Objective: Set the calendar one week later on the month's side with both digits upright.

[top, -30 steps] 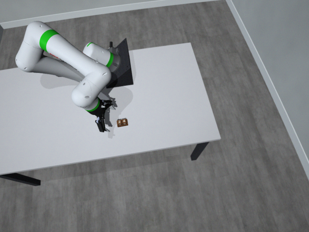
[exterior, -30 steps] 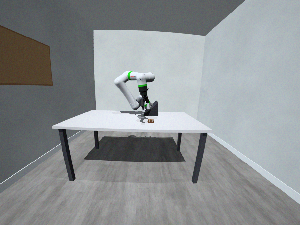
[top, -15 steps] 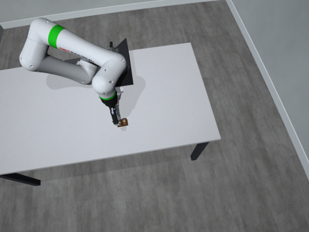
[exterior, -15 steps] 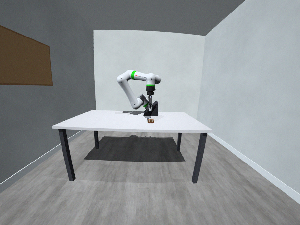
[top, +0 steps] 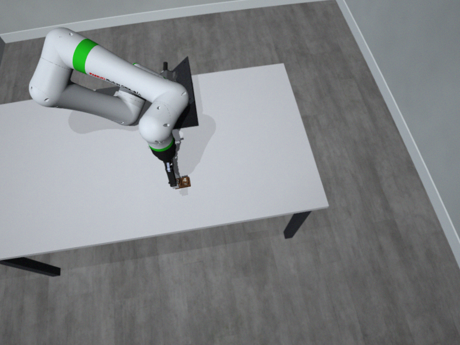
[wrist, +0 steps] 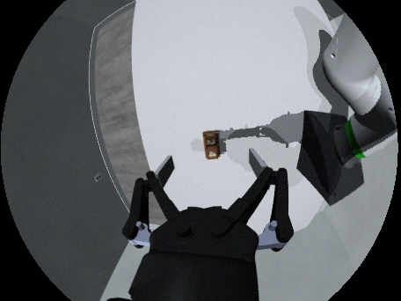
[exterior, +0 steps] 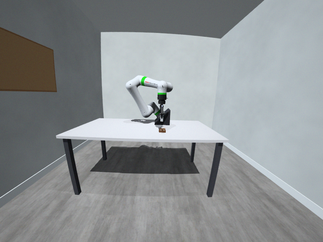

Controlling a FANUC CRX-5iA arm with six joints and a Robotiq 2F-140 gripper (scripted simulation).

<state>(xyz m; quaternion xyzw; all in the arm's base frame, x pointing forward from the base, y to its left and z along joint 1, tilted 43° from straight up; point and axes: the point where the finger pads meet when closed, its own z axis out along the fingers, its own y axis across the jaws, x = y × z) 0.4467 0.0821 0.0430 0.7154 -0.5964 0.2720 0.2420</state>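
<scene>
My gripper is now 30 mm to the right of the brown cube and 120 mm above it. The rest, counted from my hand: brown wooden tray 20 mm to the left, 140 mm below.
</scene>
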